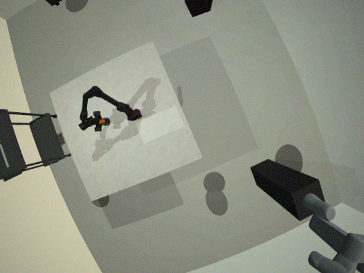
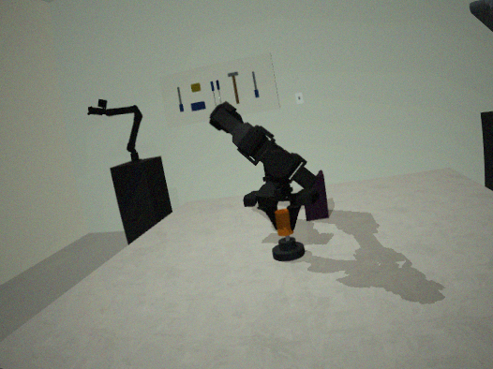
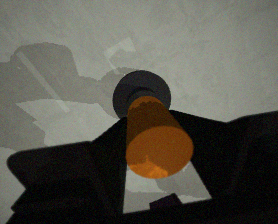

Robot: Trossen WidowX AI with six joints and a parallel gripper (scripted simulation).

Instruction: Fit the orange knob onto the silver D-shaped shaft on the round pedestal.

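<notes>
Right now the orange knob is 3 cm above my gripper tip. Round my gripper tip: round pedestal: 4 cm below.
</notes>
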